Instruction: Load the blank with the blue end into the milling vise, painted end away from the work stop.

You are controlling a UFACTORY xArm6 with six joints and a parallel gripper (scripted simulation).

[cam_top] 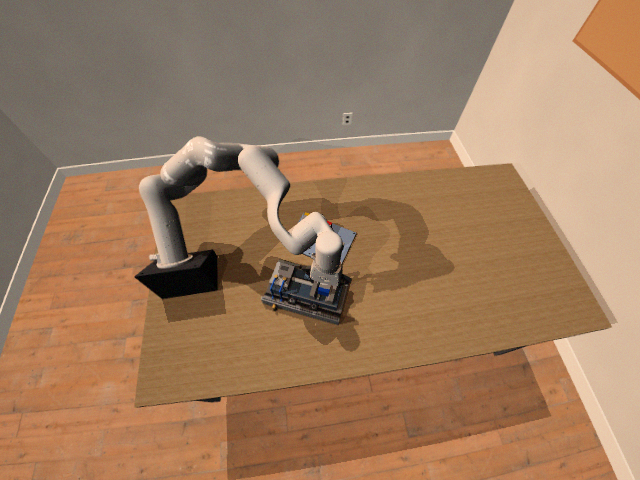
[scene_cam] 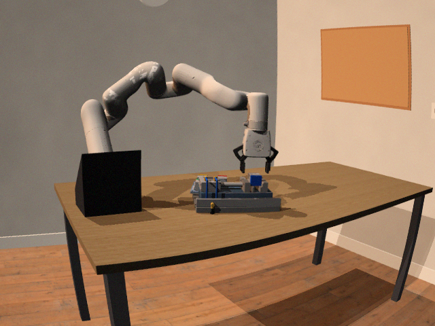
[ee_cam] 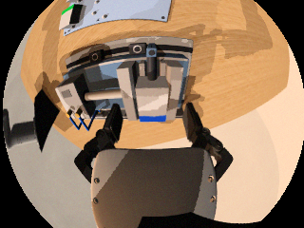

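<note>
The blue-ended blank lies 3 cm below my hand. Also, from my hand: work stop rod 4 cm to the left, 4 cm below, 2 cm ahead; then milling vise 9 cm below, 6 cm behind, 3 cm to the left; then fixed jaw 5 cm below, 3 cm ahead, 1 cm to the right.
</note>
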